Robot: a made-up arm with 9 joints. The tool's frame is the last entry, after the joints.
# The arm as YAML. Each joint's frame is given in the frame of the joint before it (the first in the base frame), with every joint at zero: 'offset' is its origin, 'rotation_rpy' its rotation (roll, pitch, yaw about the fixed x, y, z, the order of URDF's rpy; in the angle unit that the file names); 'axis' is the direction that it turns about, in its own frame. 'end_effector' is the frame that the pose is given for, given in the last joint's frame.
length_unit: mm
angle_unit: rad
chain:
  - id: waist
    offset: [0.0, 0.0, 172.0]
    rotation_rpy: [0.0, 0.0, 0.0]
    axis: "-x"
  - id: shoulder
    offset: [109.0, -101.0, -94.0]
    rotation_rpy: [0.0, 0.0, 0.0]
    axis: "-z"
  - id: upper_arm
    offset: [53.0, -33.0, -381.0]
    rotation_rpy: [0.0, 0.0, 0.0]
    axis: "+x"
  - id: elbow
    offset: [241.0, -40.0, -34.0]
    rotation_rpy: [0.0, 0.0, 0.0]
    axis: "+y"
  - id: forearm
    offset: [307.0, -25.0, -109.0]
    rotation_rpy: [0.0, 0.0, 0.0]
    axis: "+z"
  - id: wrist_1
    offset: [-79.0, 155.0, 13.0]
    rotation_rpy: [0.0, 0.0, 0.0]
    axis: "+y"
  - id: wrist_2
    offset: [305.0, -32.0, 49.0]
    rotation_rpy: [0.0, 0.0, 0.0]
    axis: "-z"
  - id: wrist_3
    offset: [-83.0, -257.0, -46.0]
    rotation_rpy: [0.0, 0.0, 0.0]
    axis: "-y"
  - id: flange
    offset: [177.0, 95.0, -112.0]
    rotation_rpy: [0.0, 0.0, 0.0]
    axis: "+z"
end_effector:
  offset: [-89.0, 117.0, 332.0]
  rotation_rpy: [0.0, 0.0, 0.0]
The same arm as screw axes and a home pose.
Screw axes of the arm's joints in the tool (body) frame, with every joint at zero. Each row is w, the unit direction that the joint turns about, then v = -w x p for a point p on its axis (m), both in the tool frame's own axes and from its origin. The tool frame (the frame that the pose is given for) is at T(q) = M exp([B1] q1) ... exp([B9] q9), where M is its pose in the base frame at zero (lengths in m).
B1 = (-1, 0, 0, 0, -0.382, 0.121)
B2 = (0, 0, -1, -0.02, -0.832, 0)
B3 = (1, 0, 0, 0, -0.093, 0.013)
B4 = (0, 1, 0, 0.127, 0, -0.538)
B5 = (0, 0, 1, -0.078, 0.231, 0)
B6 = (0, 1, 0, 0.223, 0, -0.31)
B7 = (0, 0, -1, -0.045, -0.005, 0)
B8 = (0, -1, 0, -0.22, 0, 0.088)
B9 = (0, 0, 1, -0.117, -0.089, 0)
M: xyz 0.941 -0.121 -0.21 (m) quaternion w x y z 1 0 0 0

